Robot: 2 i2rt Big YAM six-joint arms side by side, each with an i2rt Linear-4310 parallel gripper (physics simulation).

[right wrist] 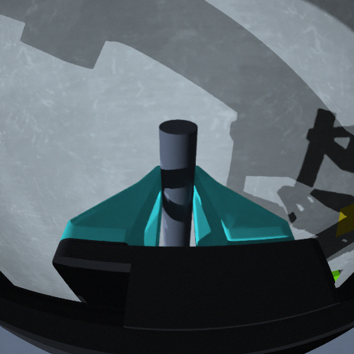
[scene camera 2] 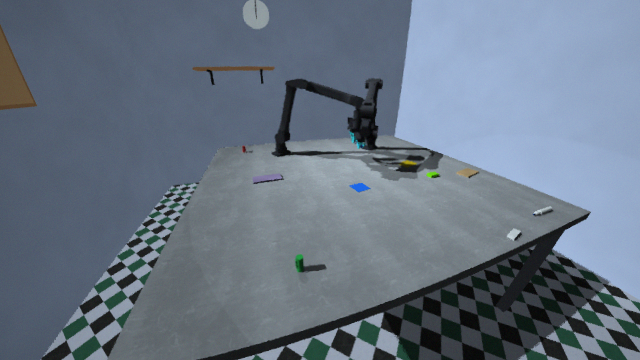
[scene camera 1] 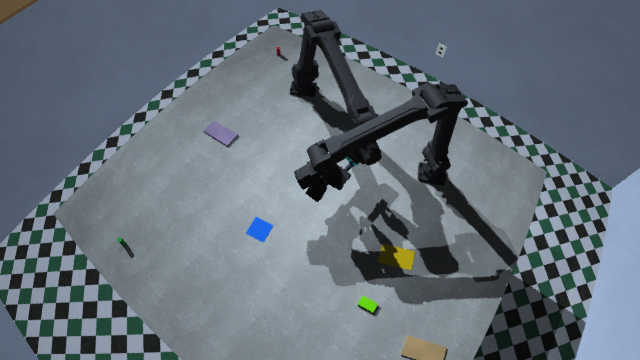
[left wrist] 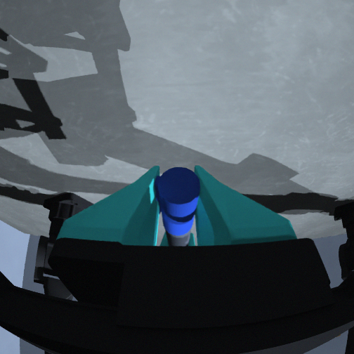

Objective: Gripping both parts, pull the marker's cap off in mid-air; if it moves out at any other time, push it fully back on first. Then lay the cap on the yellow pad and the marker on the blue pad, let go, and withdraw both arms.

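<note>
The marker's dark grey body is held in mid-air above the table. Its blue cap sits on the end of the body, with grey showing directly behind it in the left wrist view. My left gripper is shut on the cap, one teal finger on each side. My right gripper is shut on the body, whose plain end stands out past the fingertips. The arms mostly hide both parts in the scene views. The yellow pad and the blue pad lie flat with nothing on them.
On the table are a purple block, a lime block, a tan block, a green cylinder, a red cylinder, a white pen and a white block.
</note>
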